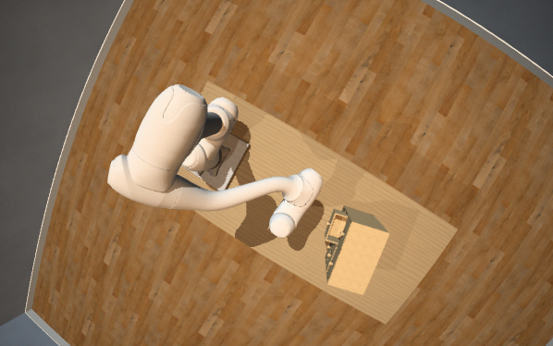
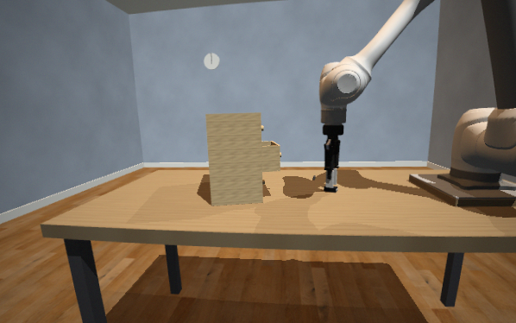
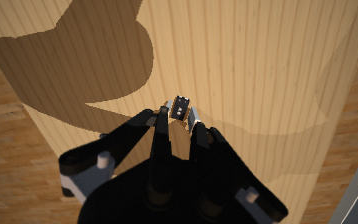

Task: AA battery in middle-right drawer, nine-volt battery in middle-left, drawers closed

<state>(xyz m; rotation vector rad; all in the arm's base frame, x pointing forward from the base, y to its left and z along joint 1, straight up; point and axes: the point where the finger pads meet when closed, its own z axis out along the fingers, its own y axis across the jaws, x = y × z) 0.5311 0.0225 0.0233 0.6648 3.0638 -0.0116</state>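
The black nine-volt battery lies 1 cm behind my hand and 4 cm below it. From my hand the other things lie so: black AA battery 5 cm ahead, 18 cm to the right, 5 cm below; then orange AA battery 37 cm ahead, 4 cm to the right, 6 cm above.
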